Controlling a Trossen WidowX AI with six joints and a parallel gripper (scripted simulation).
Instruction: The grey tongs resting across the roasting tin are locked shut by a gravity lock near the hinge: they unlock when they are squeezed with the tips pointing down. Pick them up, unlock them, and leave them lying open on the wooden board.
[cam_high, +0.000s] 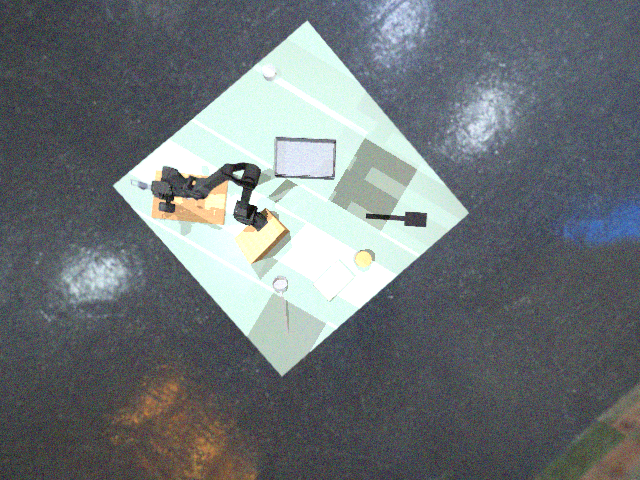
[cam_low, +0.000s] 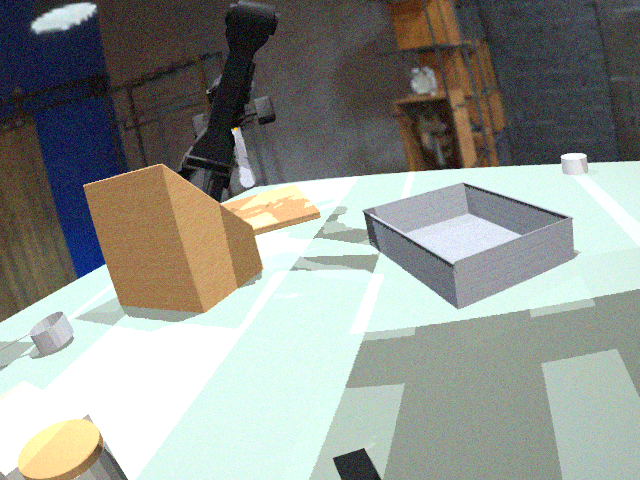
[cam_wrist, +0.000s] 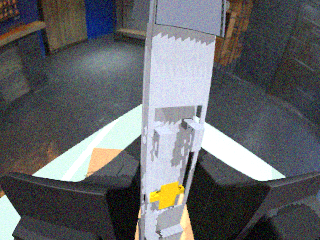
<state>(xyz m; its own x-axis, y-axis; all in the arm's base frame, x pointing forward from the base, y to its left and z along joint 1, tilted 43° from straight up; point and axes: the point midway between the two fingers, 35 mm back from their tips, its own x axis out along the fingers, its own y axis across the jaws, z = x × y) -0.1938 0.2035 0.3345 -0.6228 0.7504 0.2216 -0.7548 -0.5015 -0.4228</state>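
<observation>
The yellow lock piece lies 30 mm to the right of my gripper tip, 20 mm ahead of it and 10 mm above it. From my gripper tip the other things lie so: cream pad: 850 mm to the right, 280 mm ahead, 190 mm below; wooden board: 200 mm below, 40 mm to the right, 40 mm ahead; grey roasting tin: 600 mm ahead, 300 mm to the right, 180 mm below.
</observation>
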